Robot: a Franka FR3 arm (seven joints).
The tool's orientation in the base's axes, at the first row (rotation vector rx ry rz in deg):
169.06 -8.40 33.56
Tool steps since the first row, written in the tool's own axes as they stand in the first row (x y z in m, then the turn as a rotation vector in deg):
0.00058 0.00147 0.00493 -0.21 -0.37 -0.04
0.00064 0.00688 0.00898 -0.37 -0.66 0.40
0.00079 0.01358 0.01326 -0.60 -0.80 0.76
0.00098 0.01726 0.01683 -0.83 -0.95 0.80
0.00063 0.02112 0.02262 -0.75 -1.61 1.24
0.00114 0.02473 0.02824 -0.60 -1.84 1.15
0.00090 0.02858 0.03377 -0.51 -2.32 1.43
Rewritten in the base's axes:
0.00220 -0.00221 -0.00413 -0.16 0.39 -0.08
0.00311 -0.00814 -0.00724 -0.11 0.62 -0.58
0.00404 -0.01539 -0.01038 -0.17 0.72 -1.01
0.00511 -0.01955 -0.01318 -0.35 0.88 -1.16
0.00648 -0.02418 -0.01820 -0.03 1.46 -1.60
0.00862 -0.02860 -0.02277 0.10 1.69 -1.48
0.01000 -0.03319 -0.02751 0.34 2.12 -1.76

